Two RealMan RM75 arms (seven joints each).
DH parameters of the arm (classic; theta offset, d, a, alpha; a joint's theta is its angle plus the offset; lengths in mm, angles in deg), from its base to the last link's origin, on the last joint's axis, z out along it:
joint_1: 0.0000 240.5 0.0 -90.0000
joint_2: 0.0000 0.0 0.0 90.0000
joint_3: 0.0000 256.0 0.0 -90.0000
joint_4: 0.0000 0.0 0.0 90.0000
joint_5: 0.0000 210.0 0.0 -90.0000
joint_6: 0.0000 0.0 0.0 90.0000
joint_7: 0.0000 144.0 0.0 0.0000
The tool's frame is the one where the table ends.
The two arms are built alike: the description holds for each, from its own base.
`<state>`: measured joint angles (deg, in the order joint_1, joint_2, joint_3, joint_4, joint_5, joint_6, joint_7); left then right.
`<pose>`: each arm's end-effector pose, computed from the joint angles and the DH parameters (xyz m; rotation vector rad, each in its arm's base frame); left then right.
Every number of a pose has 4 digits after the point. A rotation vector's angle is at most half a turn.
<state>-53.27 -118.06 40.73 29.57 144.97 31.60 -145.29 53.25 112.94 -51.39 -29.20 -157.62 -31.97 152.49</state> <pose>-0.2354 0.4909 0.0185 -1.7882 -1.3238 -0.3580 0.2517 0.4986 0.0512 -1.8206 1.1157 0.0531</pose>
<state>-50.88 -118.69 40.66 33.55 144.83 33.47 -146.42 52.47 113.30 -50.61 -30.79 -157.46 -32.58 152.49</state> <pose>-0.2425 0.4857 0.0276 -1.7609 -1.3410 -0.3817 0.2528 0.4972 0.0541 -1.8096 1.1265 0.0716</pose>
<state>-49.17 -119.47 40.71 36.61 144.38 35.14 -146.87 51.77 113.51 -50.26 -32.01 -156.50 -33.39 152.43</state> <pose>-0.2452 0.4808 0.0312 -1.7526 -1.3531 -0.4009 0.2535 0.4954 0.0555 -1.8045 1.1449 0.0922</pose>
